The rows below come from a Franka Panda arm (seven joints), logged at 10 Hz.
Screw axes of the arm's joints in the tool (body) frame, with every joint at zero. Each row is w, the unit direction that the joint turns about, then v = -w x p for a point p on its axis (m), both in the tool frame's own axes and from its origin. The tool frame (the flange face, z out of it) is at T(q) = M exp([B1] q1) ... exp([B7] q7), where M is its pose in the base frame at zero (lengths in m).
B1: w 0 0 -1 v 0.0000 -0.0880 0.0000
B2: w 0 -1 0 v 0.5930 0.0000 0.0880
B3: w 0 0 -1 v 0.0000 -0.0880 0.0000
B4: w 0 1 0 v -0.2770 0.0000 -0.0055
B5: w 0 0 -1 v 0.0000 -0.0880 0.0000
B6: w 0 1 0 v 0.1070 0.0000 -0.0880
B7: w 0 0 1 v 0.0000 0.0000 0.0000
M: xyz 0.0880 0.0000 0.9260 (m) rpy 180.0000 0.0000 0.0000 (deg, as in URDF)
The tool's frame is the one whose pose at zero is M.
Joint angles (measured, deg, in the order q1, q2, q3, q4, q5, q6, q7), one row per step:
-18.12 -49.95 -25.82 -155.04 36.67 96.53 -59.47
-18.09 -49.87 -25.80 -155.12 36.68 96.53 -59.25
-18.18 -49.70 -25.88 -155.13 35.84 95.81 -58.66
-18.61 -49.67 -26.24 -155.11 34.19 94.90 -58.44
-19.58 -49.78 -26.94 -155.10 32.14 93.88 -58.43
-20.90 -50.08 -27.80 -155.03 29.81 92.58 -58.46
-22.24 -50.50 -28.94 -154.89 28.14 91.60 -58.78
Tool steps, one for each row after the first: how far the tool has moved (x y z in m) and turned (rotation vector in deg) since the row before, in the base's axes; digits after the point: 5 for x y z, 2 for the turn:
0.00028 0.00045 -0.00096 0.14 0.30 -0.05
-0.00142 0.00024 -0.00240 -0.03 1.24 0.36
-0.00425 -0.00253 -0.00295 -0.59 1.21 0.42
-0.00751 -0.00603 -0.00332 -0.70 1.10 -0.03
-0.01014 -0.00752 -0.00272 -0.75 1.10 -0.20
-0.01057 -0.00875 -0.00107 -0.33 0.22 -0.70

